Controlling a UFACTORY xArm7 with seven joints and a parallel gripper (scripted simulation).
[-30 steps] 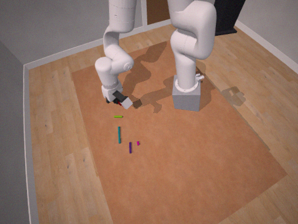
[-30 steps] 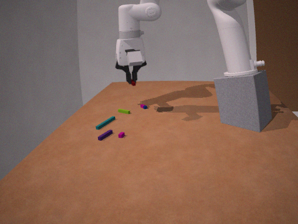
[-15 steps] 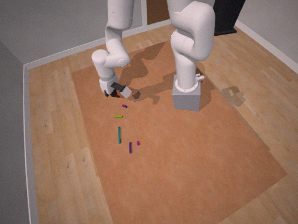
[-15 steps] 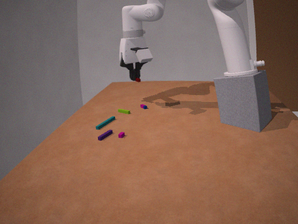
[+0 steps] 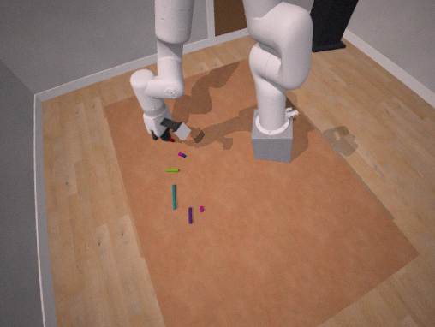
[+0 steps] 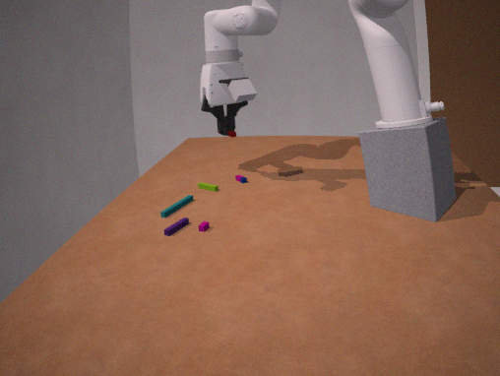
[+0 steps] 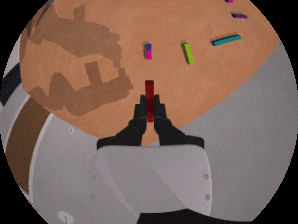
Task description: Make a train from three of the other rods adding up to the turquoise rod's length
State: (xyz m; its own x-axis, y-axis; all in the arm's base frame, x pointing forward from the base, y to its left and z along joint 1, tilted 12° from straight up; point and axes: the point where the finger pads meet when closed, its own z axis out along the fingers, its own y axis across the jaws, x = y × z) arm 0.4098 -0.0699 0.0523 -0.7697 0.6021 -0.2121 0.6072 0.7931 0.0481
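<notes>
Right now my hand is 120 mm above the blue rod, 50 mm past it and 40 mm to the right of it. The rest, counted from my hand: lime rod 120 mm below, 100 mm to the left, 10 mm ahead; then turquoise rod 210 mm to the left, 120 mm below, 20 mm ahead; then red rod 20 mm below.
</notes>
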